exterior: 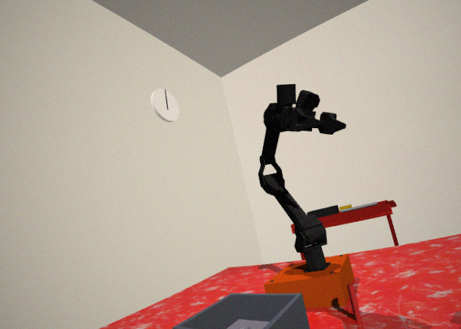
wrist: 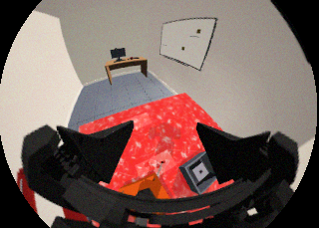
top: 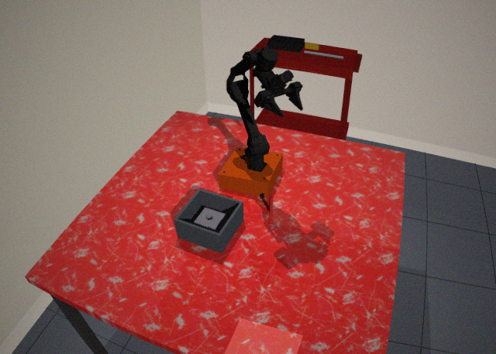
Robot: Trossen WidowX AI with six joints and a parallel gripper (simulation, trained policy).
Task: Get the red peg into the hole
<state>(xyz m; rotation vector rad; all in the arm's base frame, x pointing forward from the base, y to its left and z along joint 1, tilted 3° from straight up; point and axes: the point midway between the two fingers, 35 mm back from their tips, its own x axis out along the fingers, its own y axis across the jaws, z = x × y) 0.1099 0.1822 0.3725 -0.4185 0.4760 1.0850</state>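
Right now the red peg is 40 cm below my gripper tip, 6 cm to the right of it and 4 cm ahead of it. The rest, counted from my gripper tip: grey box (42 cm below, 22 cm to the right, 22 cm ahead); then grey plate (40 cm below, 22 cm to the right, 22 cm ahead).
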